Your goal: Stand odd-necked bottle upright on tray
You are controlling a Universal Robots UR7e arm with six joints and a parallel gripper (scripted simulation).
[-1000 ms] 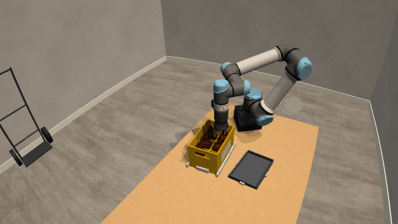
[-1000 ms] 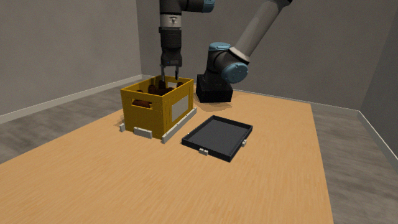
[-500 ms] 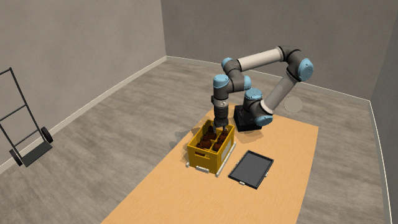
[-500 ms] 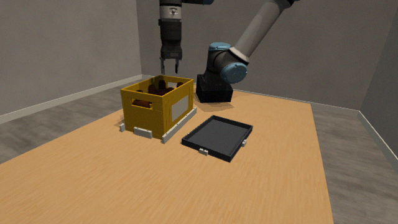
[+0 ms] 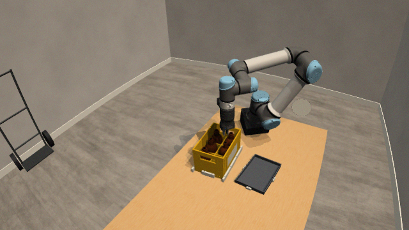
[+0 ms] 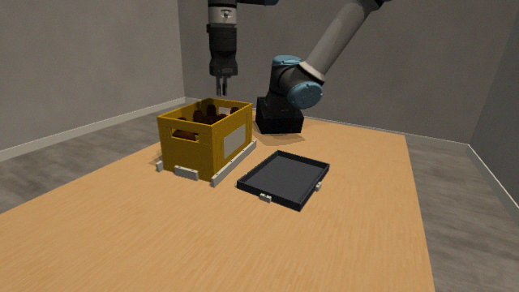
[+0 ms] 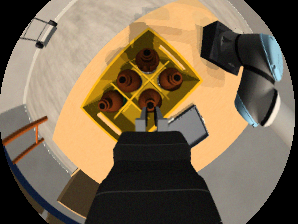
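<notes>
The yellow crate lies 16 cm below my hand, 5 cm to the right of it and 1 cm ahead of it. From my hand the other things lie so: dark tray 23 cm to the left, 23 cm below, 2 cm behind; bottle 15 cm below.
</notes>
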